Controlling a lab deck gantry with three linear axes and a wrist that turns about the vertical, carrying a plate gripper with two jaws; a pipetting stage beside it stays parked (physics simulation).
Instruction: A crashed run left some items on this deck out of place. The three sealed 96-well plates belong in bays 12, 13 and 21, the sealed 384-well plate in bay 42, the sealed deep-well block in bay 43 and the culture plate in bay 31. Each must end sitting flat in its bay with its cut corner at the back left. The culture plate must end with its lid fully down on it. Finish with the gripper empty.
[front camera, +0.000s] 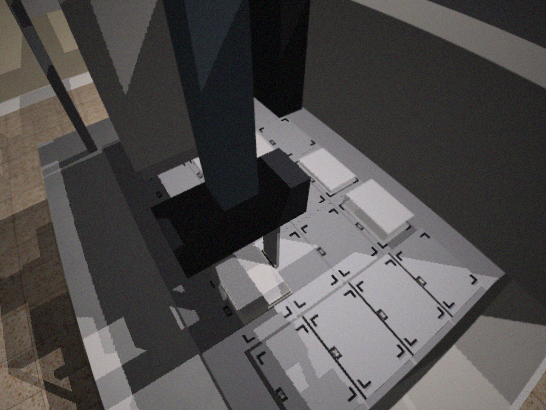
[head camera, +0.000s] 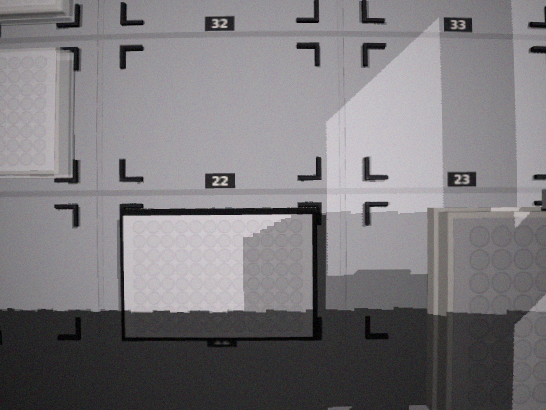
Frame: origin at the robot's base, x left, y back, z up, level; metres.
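Seen in the pictures: gripper, fingertip midpoint: (front camera: 245, 274).
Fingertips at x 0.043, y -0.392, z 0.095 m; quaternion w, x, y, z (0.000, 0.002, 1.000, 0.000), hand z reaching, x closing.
Offsets run from my fingertips to a thing's top centre. "pt": to the spot under its first point.
My gripper (front camera: 251, 286) is shut on a sealed 96-well plate {dx +0.000, dy +0.000, dz +0.007 m} (front camera: 270, 284) (head camera: 500, 295), held level above bay 13. The gripper body hides its far part; one jaw is hidden. A black-rimmed sealed 96-well plate {dx +0.000, dy +0.164, dz -0.080 m} (head camera: 182, 270) lies flat in bay 12. Another sealed 96-well plate {pt dx +0.107, dy +0.288, dz -0.080 m} (head camera: 25, 110) lies in bay 21. The culture plate {dx +0.214, dy +0.328, dz -0.078 m} (head camera: 30, 7) (front camera: 263, 144) is partly seen at bay 31; its lid fit cannot be judged. The sealed 384-well plate {dx +0.321, dy +0.164, dz -0.080 m} (front camera: 327, 169) lies at bay 42. The taller sealed deep-well block {dx +0.321, dy +0.000, dz -0.053 m} (front camera: 381, 207) stands at bay 43. Cut corners are not readable.
The dark parked pipetting stage (front camera: 282, 60) stands behind the gripper column (front camera: 225, 100). The label of bay 22 {pt dx +0.061, dy +0.164, dz -0.095 m} (head camera: 220, 180) and the label of bay 23 {pt dx +0.061, dy +0.000, dz -0.095 m} (head camera: 461, 179) show behind the front row. Hard shadows cross the deck. A dark wall (front camera: 425, 150) borders the back edge.
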